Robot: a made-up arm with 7 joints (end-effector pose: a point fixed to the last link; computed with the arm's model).
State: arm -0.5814 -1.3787 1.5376 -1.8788 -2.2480 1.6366 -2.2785
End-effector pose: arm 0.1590 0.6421 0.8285 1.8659 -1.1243 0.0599
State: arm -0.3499 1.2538 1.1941 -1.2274 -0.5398 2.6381 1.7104
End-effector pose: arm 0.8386 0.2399 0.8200 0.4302 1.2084 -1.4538
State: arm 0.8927 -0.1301 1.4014 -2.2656 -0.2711 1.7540 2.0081
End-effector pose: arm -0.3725 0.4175 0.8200 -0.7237 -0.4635 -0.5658
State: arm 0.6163 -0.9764 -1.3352 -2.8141 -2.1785 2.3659 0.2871
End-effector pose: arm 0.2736 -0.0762 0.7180 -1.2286 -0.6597 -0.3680
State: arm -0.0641 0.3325 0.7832 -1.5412 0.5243 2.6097 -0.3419
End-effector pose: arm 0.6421 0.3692 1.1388 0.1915 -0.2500 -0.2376
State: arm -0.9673 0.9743 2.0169 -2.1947 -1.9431 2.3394 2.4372
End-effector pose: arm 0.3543 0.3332 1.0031 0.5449 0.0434 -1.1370
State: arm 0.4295 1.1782 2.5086 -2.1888 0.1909 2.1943 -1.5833
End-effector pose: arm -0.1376 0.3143 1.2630 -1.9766 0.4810 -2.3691
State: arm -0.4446 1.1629 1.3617 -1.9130 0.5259 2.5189 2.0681
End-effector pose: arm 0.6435 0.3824 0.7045 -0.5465 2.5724 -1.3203
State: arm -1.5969 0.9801 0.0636 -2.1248 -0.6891 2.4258 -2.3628
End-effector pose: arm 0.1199 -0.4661 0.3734 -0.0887 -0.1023 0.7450
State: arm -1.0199 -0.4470 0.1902 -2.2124 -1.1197 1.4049 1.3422
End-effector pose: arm 0.3219 -0.3382 1.0215 1.6033 -0.3499 2.3932
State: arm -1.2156 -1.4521 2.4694 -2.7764 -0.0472 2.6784 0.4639
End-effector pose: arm 0.2692 0.1406 0.3309 -2.2377 -0.4716 -0.1207
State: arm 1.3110 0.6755 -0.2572 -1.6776 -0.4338 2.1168 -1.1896
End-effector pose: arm 0.2960 0.6976 0.6584 -1.1675 -0.6356 1.7835
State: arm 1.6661 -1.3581 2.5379 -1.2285 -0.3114 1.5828 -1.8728
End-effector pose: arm -0.2224 -0.6927 0.3580 0.1356 1.0970 -0.1193
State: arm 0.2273 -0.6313 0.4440 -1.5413 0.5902 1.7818 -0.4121
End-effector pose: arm 0.1044 0.3375 1.4597 -0.0750 -0.6746 0.2392
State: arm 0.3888 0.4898 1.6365 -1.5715 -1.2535 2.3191 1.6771
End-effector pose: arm -0.1176 0.6222 1.1733 0.2607 -0.1075 -0.1209
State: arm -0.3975 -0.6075 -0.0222 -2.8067 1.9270 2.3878 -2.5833
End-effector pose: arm 0.2614 -0.2023 0.8542 -0.2017 -1.1324 -0.5402
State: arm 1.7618 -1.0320 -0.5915 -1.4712 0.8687 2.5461 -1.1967
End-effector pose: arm 0.4261 -0.2149 1.3965 1.4211 -1.0615 0.0452
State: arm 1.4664 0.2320 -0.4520 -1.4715 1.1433 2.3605 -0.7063
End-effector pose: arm 0.4035 0.5826 1.1763 0.3772 -0.2120 0.3503
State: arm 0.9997 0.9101 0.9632 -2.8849 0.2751 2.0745 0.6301
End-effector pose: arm -0.2288 0.2097 0.4835 -2.1783 0.5432 0.8574
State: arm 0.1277 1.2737 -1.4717 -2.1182 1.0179 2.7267 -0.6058
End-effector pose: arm 0.3519 -0.5534 0.8508 -1.5631 0.2910 -1.8480
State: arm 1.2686 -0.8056 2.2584 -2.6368 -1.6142 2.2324 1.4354
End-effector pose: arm -0.2914 -0.0642 0.4521 0.9600 -2.4122 1.3431
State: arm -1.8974 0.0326 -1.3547 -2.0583 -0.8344 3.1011 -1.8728
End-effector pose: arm -0.5063 -0.0424 0.9826 -1.1154 1.4254 -0.7248
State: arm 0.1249 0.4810 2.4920 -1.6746 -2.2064 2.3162 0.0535
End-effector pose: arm -0.3501 0.3271 1.2166 0.7601 -2.3891 0.5091
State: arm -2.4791 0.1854 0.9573 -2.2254 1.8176 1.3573 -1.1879
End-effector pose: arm 0.0445 -0.6042 0.8189 1.2238 -0.7441 -1.3517
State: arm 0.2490 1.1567 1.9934 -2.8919 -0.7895 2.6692 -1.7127
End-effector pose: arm -0.1866 0.2245 0.9032 -1.3977 1.1170 -2.1067
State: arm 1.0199 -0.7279 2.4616 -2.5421 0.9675 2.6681 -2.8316
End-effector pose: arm -0.4632 -0.0495 0.5458 -0.3120 0.5364 -1.4831
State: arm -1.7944 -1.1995 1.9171 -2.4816 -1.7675 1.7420 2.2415
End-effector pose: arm 0.4673 -0.0488 0.5693 -1.8270 -2.0489 -0.9568
